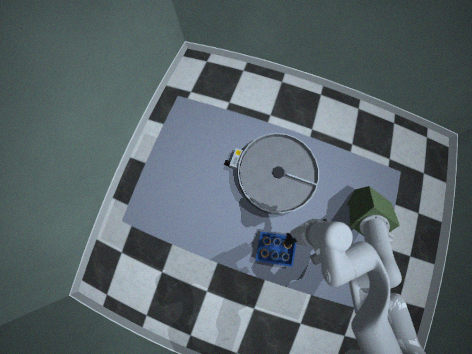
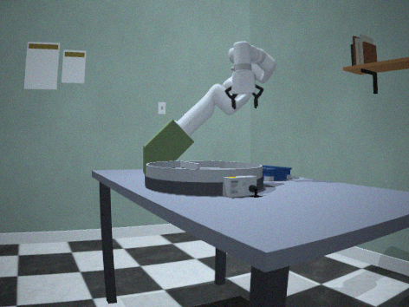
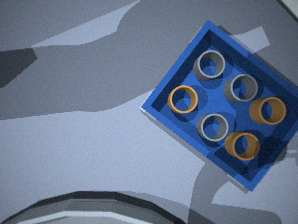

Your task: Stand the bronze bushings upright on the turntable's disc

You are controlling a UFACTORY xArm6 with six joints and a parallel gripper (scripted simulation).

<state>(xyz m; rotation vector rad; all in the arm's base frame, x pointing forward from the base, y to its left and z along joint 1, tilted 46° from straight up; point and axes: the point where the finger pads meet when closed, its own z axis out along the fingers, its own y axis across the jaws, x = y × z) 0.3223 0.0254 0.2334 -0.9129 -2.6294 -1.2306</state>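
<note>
My hand is 2 cm past the blue crate, 11 cm to the right of it and 29 cm above it. From my hand the other things lie so: round turntable disc (15 cm ahead, 23 cm to the right, 26 cm below); then turntable (17 cm ahead, 23 cm to the right, 27 cm below).
</note>
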